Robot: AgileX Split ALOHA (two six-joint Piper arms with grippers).
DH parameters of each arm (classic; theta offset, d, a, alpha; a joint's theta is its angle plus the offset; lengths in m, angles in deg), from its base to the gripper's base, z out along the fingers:
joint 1: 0 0.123 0 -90
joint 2: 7.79 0 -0.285 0
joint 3: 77.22 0 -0.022 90
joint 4: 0 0.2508 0 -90
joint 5: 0 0 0.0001 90
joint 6: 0 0.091 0 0
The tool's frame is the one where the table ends.
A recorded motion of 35 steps. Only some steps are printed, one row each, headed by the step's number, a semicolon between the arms.
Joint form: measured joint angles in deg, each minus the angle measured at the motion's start. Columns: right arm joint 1, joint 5, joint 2, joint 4, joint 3, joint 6; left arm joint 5, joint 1, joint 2, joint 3, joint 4, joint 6.
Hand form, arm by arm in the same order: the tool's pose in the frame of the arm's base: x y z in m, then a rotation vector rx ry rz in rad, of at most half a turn. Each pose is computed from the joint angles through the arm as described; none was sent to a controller.
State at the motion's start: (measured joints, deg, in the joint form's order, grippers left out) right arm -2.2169 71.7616 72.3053 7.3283 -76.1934 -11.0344; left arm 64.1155 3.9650 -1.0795 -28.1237 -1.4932 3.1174
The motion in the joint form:
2: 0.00 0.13 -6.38 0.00 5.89 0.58; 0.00 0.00 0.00 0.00 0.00 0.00
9: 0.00 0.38 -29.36 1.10 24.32 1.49; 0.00 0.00 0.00 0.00 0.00 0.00
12: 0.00 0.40 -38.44 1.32 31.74 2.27; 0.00 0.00 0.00 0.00 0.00 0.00
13: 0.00 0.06 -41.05 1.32 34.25 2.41; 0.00 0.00 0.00 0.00 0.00 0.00
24: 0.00 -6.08 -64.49 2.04 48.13 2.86; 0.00 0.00 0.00 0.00 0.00 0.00
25: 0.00 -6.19 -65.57 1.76 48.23 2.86; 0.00 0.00 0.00 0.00 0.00 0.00
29: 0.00 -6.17 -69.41 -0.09 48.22 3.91; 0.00 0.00 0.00 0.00 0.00 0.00
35: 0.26 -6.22 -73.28 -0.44 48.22 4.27; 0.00 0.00 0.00 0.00 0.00 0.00
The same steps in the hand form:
2: 0.2060 0.0031 0.3790 -0.1770 2.6437 0.1016; -0.0090 -0.0028 0.2700 -0.0132 2.0930 0.0434
9: 0.1058 0.0086 0.3488 -0.1577 2.5682 0.1209; -0.0090 -0.0028 0.2700 -0.0132 2.0930 0.0434
12: 0.0730 0.0102 0.3259 -0.1414 2.5407 0.1268; -0.0090 -0.0028 0.2700 -0.0132 2.0930 0.0434
13: 0.0650 0.0105 0.3168 -0.1374 2.5334 0.1266; -0.0090 -0.0028 0.2700 -0.0132 2.0930 0.0434
24: 0.0122 0.0130 0.2684 -0.1193 2.2615 0.1089; -0.0090 -0.0028 0.2700 -0.0132 2.0930 0.0434
25: 0.0097 0.0127 0.2682 -0.1198 2.2432 0.1004; -0.0090 -0.0028 0.2700 -0.0132 2.0930 0.0434
29: 0.0000 0.0105 0.2682 -0.1012 2.1815 0.0631; -0.0090 -0.0028 0.2700 -0.0132 2.0930 0.0434
35: -0.0097 0.0103 0.2678 -0.1008 2.1141 0.0551; -0.0090 -0.0028 0.2700 -0.0132 2.0930 0.0434

